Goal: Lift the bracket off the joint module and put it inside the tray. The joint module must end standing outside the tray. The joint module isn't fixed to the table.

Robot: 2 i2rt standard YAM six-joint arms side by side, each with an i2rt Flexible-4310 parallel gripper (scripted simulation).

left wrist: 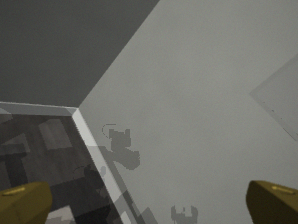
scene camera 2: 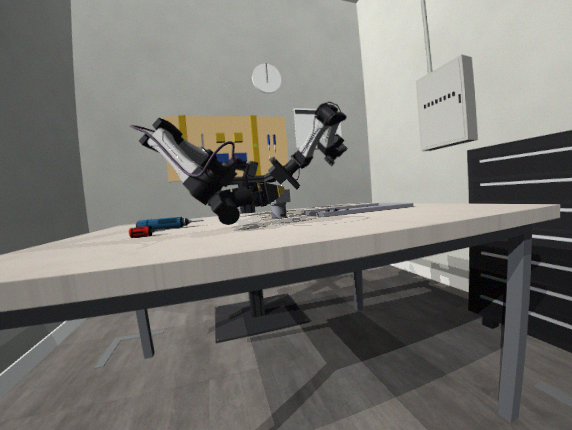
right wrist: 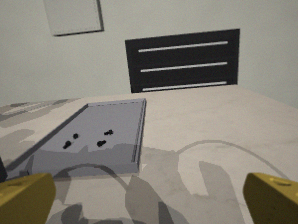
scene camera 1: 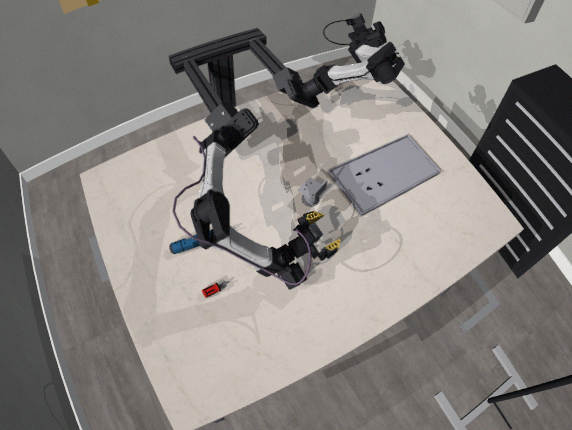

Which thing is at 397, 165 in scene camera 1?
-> A grey tray.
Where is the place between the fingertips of my left gripper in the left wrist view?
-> At 148, 189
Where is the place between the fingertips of my right gripper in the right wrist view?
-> At 149, 181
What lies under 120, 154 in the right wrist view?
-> A grey tray.
